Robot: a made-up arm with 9 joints. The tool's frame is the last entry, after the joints.
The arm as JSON. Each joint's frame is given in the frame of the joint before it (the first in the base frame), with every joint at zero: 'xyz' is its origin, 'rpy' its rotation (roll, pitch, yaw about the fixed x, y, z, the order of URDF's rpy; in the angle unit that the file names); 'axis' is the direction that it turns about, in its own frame. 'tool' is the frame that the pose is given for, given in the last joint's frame.
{
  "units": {
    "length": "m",
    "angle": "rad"
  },
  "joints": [
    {
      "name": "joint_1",
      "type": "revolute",
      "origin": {
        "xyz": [
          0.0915,
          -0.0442,
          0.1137
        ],
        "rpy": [
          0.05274,
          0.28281,
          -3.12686
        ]
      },
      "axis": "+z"
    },
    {
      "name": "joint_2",
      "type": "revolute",
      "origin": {
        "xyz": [
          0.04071,
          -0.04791,
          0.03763
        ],
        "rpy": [
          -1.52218,
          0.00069,
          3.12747
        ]
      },
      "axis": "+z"
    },
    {
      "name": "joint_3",
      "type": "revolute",
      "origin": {
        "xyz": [
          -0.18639,
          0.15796,
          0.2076
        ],
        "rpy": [
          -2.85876,
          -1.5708,
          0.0
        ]
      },
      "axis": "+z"
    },
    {
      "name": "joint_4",
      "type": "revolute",
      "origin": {
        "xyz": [
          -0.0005,
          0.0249,
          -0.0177
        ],
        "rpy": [
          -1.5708,
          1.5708,
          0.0
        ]
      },
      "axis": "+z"
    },
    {
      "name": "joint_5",
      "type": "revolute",
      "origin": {
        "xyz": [
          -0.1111,
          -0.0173,
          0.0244
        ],
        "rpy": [
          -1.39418,
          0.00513,
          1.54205
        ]
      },
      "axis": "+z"
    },
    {
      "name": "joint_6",
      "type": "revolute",
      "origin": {
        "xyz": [
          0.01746,
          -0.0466,
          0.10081
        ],
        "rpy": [
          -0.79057,
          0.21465,
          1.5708
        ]
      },
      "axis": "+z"
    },
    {
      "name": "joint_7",
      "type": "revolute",
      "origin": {
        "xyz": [
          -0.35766,
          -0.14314,
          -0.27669
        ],
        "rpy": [
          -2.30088,
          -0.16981,
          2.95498
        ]
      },
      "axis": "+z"
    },
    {
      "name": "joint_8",
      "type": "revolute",
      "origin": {
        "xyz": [
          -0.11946,
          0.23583,
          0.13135
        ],
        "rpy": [
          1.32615,
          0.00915,
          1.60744
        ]
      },
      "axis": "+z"
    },
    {
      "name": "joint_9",
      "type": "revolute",
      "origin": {
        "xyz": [
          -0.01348,
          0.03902,
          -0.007
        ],
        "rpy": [
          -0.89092,
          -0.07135,
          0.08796
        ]
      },
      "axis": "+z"
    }
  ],
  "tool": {
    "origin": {
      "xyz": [
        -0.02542,
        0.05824,
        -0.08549
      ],
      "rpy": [
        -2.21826,
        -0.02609,
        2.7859
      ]
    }
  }
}
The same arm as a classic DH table. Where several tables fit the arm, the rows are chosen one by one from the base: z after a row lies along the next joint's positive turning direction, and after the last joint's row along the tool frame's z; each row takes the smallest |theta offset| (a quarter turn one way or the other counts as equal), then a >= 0, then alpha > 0; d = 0 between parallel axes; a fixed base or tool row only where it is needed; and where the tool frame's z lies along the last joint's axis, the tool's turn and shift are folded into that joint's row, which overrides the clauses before.
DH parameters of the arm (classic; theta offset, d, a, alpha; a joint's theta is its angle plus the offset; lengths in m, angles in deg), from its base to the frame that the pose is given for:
base (fixed): 80.13 0.4441 -0.0279 -16.48
joint_1: -80.53 -0.3092 -0.0414 -87.21
joint_2: -73.76 0.255 -0.2037 -90
joint_3: 90 -0.1526 0.0005 90
joint_4: -1.7 0.0296 -0.0206 -79.88
joint_5: 78.39 0.2384 -0.042 -46.58
joint_6: -2.24 -0.0925 -0.2903 131.1
joint_7: 79.27 0.495 -0.2403 -75.98
joint_8: 7.8 -0.1532 0.0077 51.16
joint_9: -26.76 -0.0673 0.045 -127.08
tool (fixed): -1.87 -0.0562 0 0

